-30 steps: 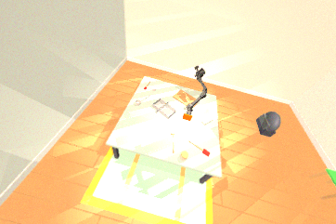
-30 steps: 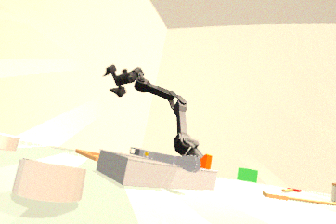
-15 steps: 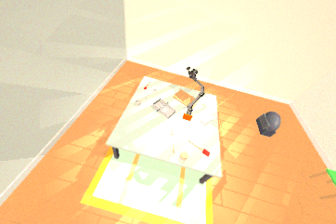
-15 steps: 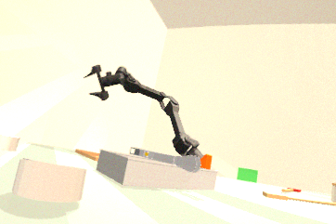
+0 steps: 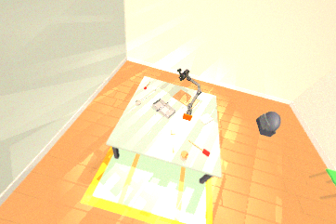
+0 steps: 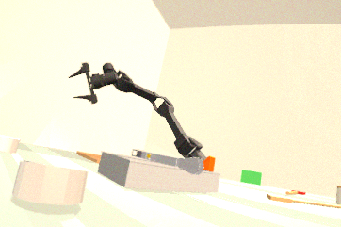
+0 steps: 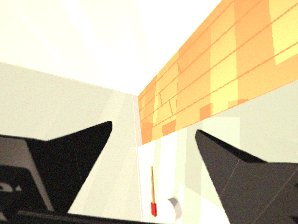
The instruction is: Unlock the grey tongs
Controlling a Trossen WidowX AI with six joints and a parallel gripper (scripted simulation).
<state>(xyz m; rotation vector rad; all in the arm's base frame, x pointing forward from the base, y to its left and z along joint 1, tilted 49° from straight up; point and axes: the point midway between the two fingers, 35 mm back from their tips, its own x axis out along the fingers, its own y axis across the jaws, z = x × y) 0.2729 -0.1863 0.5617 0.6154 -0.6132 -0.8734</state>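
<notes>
The roasting tin is 60 mm ahead of my gripper tip, 540 mm to the left of it and 250 mm below it.
</notes>
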